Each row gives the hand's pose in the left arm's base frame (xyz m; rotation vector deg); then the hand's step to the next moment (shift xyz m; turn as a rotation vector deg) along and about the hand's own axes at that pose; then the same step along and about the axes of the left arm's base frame.
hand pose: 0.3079 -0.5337 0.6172 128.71 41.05 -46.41
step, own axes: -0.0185 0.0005 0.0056 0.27 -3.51 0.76
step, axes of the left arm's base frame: -0.0139 -0.0093 0.0097 -2.41 1.81 -1.97
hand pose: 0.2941 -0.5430 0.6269 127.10 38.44 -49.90
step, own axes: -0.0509 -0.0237 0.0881 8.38 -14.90 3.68
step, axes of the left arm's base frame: -0.0833 -0.0593 -0.0217 -5.73 8.91 -13.91
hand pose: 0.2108 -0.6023 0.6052 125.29 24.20 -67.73
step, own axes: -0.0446 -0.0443 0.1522 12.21 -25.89 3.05
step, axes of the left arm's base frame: -0.1457 -0.0642 -0.0420 -9.11 17.67 -20.82
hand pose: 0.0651 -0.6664 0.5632 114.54 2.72 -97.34
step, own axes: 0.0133 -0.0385 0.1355 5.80 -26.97 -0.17
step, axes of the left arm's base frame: -0.1342 -0.0245 -0.0376 -7.93 21.78 -14.96
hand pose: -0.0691 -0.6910 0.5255 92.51 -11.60 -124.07
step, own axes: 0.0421 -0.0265 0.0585 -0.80 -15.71 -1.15
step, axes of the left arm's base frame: -0.0713 -0.0019 -0.0284 -2.67 14.59 -5.38
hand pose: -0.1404 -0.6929 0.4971 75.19 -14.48 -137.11
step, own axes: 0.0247 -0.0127 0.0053 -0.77 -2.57 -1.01
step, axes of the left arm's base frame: -0.0196 0.0008 -0.0204 0.56 2.68 -0.84
